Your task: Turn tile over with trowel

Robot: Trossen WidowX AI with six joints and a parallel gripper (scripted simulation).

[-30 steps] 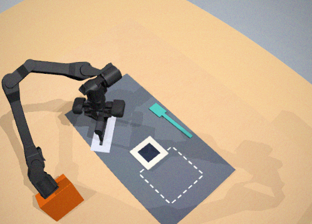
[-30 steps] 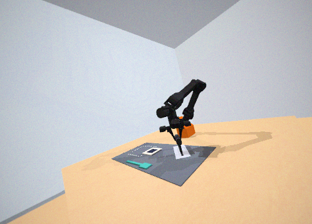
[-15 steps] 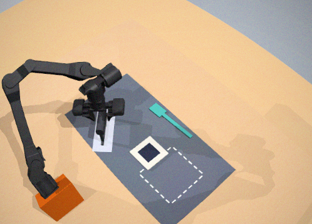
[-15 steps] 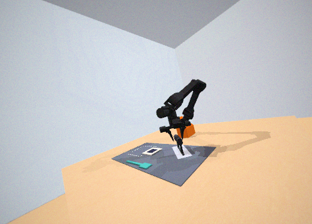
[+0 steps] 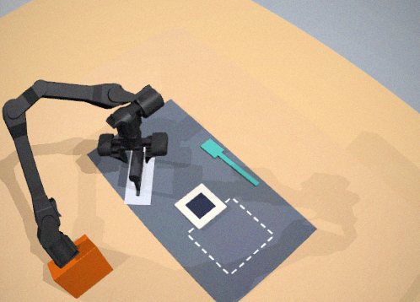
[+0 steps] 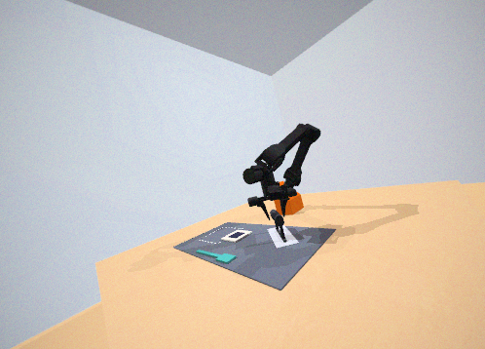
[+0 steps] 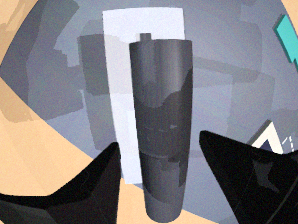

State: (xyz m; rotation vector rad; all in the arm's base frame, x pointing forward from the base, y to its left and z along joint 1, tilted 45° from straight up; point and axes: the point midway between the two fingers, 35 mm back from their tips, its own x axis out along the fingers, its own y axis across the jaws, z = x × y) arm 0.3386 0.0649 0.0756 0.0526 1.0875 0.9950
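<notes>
Now: gripper tip 160 mm to the left of the grey mat, 80 mm above it and 60 mm short of it. Also, from my gripper tip: tile: 200 mm to the right, 60 mm below, 30 mm ahead; teal trowel: 200 mm ahead, 150 mm to the right, 60 mm below.
</notes>
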